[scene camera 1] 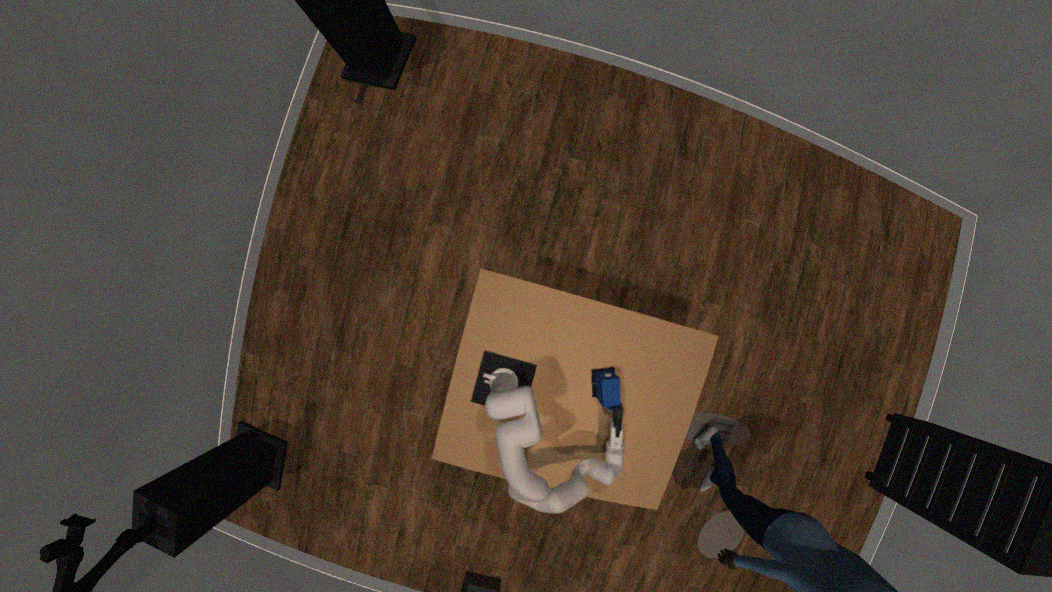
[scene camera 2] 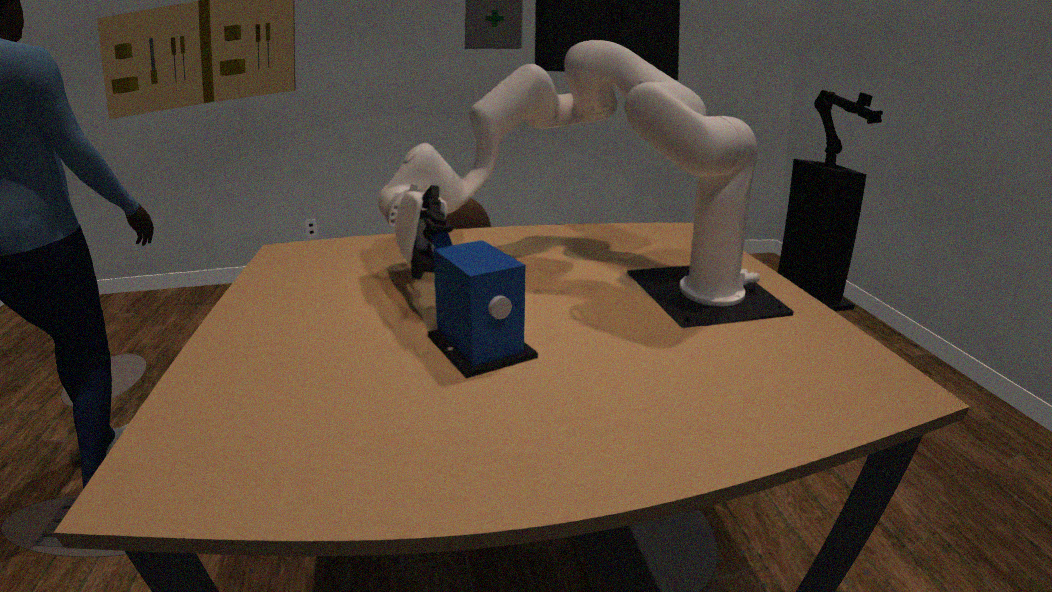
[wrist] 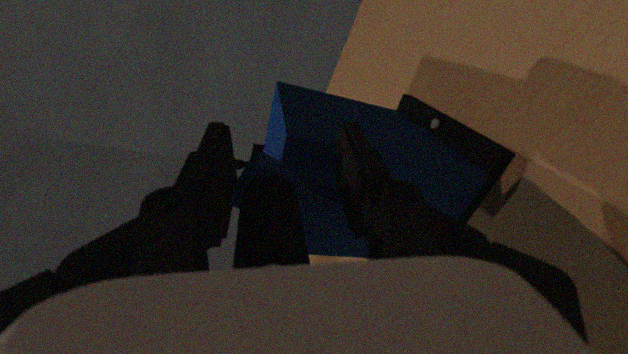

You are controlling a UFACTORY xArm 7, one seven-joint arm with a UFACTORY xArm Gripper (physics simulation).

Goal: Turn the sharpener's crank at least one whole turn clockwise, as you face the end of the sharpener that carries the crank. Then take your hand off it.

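Where they show: gripper, between the fingertips: [scene camera 1: 618, 405] [scene camera 2: 438, 248] [wrist: 286, 150]; arm's base, origin of its link: [scene camera 1: 503, 382] [scene camera 2: 712, 291].
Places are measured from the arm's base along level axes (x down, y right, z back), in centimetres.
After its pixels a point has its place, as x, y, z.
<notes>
The sharpener [scene camera 1: 610, 390] @(-12.2, -13.1, -41.4) [scene camera 2: 478, 305] @(-8.3, -18.7, -42.5) [wrist: 320, 150] @(-10.5, -8.2, -47.4) is a blue box on a black base, with a light round disc on the end away from my gripper. Its crank has a blue arm [scene camera 2: 441, 239] [wrist: 257, 167] and a dark handle [wrist: 272, 220] @(-12.8, -3.6, -48.9) that points toward the wrist camera. My gripper [scene camera 1: 617, 419] @(-12.1, -8.1, -47.1) [scene camera 2: 428, 239] @(-12.1, -8.1, -47.1) [wrist: 286, 150] @(-12.1, -8.1, -47.1) is at the crank end, its fingers partly open on either side of the handle. The handle is close to the left finger in the wrist view, and a gap shows between it and the right finger. Contact is hard to judge in the dim light.
The wooden table [scene camera 1: 647, 338] @(0.6, -37.0, -54.8) [scene camera 2: 353, 441] @(0.6, -32.6, -57.6) carries the arm's black base plate [scene camera 1: 481, 368] @(-0.3, -2.9, 10.9) [scene camera 2: 662, 294] @(0.3, 0.6, -9.9). A person [scene camera 1: 801, 537] [scene camera 2: 36, 147] stands beside the table. A black pedestal [scene camera 1: 205, 485] [scene camera 2: 823, 228] with a small black arm stands off the table.
</notes>
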